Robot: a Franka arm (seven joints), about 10 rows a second.
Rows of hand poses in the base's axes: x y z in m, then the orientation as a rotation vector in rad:
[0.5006, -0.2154, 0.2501, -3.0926, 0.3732, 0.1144]
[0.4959, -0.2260, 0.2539, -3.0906, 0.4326, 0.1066]
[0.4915, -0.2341, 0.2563, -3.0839, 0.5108, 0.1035]
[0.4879, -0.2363, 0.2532, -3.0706, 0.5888, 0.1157]
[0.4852, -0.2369, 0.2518, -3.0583, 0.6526, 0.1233]
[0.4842, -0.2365, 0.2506, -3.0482, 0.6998, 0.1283]
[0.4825, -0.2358, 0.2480, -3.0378, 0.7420, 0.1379]
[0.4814, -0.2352, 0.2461, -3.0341, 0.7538, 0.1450]
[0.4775, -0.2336, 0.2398, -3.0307, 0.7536, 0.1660]
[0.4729, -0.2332, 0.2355, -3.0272, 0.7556, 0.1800]
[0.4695, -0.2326, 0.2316, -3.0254, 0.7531, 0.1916]
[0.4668, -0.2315, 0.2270, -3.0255, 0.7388, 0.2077]
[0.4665, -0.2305, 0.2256, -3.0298, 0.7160, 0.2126]
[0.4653, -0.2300, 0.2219, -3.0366, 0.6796, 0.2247]
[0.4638, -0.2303, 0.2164, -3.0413, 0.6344, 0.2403]
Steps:
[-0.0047, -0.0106, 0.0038, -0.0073, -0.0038, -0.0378]
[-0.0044, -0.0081, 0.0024, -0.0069, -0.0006, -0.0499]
[-0.0036, -0.0022, -0.0031, -0.0014, 0.0085, -0.0505]
[-0.0027, -0.0006, -0.0014, -0.0014, 0.0055, -0.0414]
[-0.0010, 0.0004, -0.0012, -0.0010, 0.0037, -0.0308]
[-0.0017, 0.0007, -0.0026, 0.0003, 0.0064, -0.0277]
[-0.0011, 0.0006, -0.0019, 0.0012, 0.0044, -0.0079]
[-0.0039, 0.0016, -0.0063, 0.0055, 0.0126, -0.0004]
[-0.0046, 0.0004, -0.0043, 0.0042, 0.0083, -0.0018]
[-0.0034, 0.0006, -0.0039, 0.0035, 0.0068, 0.0012]
[-0.0027, 0.0011, -0.0046, 0.0053, 0.0094, 0.0088]
[-0.0003, 0.0010, -0.0014, 0.0025, 0.0025, 0.0148]
[-0.0012, 0.0005, -0.0037, 0.0040, 0.0068, 0.0237]
[-0.0015, -0.0003, -0.0055, 0.0079, 0.0084, 0.0287]

